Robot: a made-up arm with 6 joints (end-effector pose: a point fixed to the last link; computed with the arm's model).
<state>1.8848 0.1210 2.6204 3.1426 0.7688 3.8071</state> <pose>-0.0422 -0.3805 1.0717 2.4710 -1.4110 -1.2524</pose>
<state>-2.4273 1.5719 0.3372 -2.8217 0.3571 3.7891</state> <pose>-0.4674 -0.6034 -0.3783 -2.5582 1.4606 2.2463</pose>
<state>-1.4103 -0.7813 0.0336 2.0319 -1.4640 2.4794</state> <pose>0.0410 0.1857 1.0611 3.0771 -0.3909 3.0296</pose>
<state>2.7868 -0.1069 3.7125 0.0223 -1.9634 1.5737</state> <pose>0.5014 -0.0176 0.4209 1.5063 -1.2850 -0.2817</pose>
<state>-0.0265 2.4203 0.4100 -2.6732 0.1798 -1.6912</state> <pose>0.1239 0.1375 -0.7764 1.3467 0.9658 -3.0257</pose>
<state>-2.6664 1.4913 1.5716 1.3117 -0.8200 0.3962</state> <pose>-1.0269 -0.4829 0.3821 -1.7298 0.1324 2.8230</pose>
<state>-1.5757 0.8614 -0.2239 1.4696 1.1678 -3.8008</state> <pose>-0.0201 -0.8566 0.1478 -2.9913 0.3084 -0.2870</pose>
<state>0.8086 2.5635 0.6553 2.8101 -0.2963 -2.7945</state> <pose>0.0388 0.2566 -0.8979 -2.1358 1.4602 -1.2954</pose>
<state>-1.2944 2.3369 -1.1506 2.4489 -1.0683 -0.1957</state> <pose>0.0936 0.1147 -0.2072 0.9450 0.4906 2.5346</pose>
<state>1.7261 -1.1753 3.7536 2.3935 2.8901 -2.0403</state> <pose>-0.0594 -0.3679 -0.1164 1.6864 -1.1355 -1.8286</pose>
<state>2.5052 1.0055 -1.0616 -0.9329 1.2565 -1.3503</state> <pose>-0.0734 0.1710 0.0658 0.8779 0.5723 1.3648</pose>
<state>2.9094 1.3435 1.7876 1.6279 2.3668 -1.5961</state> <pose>-0.9899 0.2248 0.6479 -0.2593 0.3502 -1.0706</pose>
